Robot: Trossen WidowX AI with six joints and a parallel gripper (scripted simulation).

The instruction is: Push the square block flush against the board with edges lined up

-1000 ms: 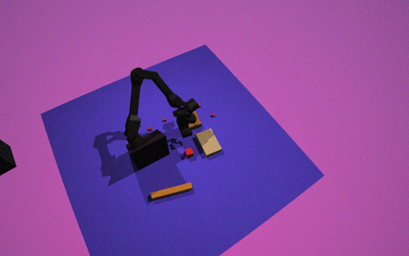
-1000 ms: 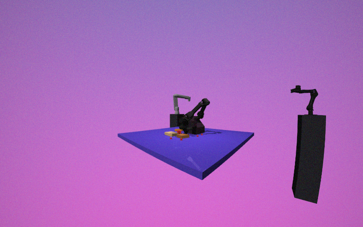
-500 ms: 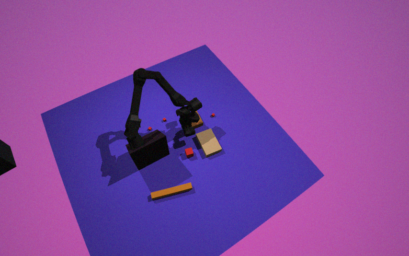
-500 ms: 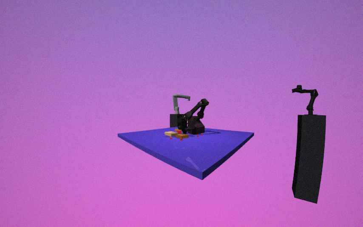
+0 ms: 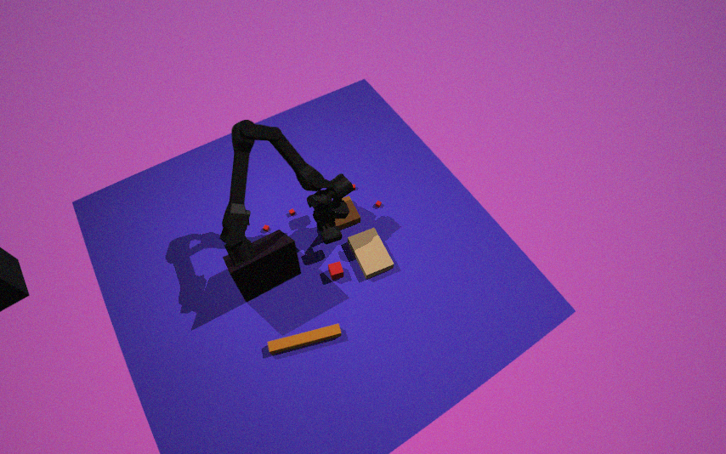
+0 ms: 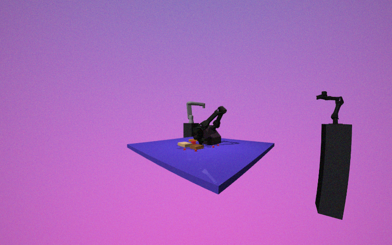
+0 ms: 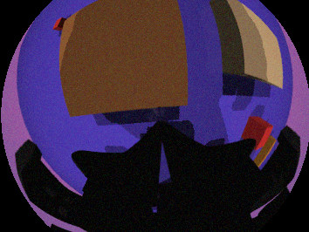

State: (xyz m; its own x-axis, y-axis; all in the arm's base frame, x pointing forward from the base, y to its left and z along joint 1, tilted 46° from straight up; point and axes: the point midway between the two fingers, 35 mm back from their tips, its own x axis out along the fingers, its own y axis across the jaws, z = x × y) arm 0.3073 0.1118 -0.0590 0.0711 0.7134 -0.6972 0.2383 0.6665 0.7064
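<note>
My gripper tip is 6 cm past the red cube, 16 cm to the left of it and 2 cm below it. The rest, counted from my gripper tip: long orange board (26 cm behind, 29 cm to the right, 1 cm above); square block (8 cm ahead, 2 cm to the left, 1 cm above); tan rectangular slab (7 cm ahead, 17 cm to the right, 1 cm above).
</note>
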